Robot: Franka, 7 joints.
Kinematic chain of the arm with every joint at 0, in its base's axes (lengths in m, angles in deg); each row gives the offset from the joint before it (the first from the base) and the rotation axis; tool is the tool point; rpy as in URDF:
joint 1: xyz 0 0 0.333 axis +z
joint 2: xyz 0 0 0 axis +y
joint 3: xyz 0 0 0.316 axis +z
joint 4: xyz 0.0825 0 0 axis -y
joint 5: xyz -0.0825 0 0.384 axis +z
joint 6: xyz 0 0 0 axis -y
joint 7: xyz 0.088 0 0 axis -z
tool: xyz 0 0 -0.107 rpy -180 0 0
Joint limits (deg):
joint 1: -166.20..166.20
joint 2: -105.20..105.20
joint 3: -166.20..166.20
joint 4: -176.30..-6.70
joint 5: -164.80..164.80
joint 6: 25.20..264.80
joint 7: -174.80..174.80
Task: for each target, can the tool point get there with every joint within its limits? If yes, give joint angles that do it. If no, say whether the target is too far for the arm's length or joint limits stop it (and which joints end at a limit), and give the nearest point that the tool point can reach.
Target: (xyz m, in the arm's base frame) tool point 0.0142 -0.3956 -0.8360
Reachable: no: too far | nearest point 0.0123 -0.3421 -0.3575 | short by 0.482 m
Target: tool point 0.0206 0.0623 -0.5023
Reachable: no: joint limits stop it (at a limit: joint 2) | nearest point 0.0376 0.1137 -0.3350 | short by 0.176 m
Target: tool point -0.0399 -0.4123 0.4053
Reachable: yes | joints 20.28 0.72 -132.16 -129.13 -122.58 223.92 73.92
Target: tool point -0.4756 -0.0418 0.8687
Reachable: yes | joints 46.94 -4.32 140.82 -84.95 20.70 231.18 -120.38
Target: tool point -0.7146 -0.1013 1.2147
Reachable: no: too far | nearest point -0.5380 -0.0763 0.9968 | short by 0.282 m
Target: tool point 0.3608 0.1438 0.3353
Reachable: yes | joints 84.18 -2.21 -49.09 -136.11 135.67 208.62 -128.34
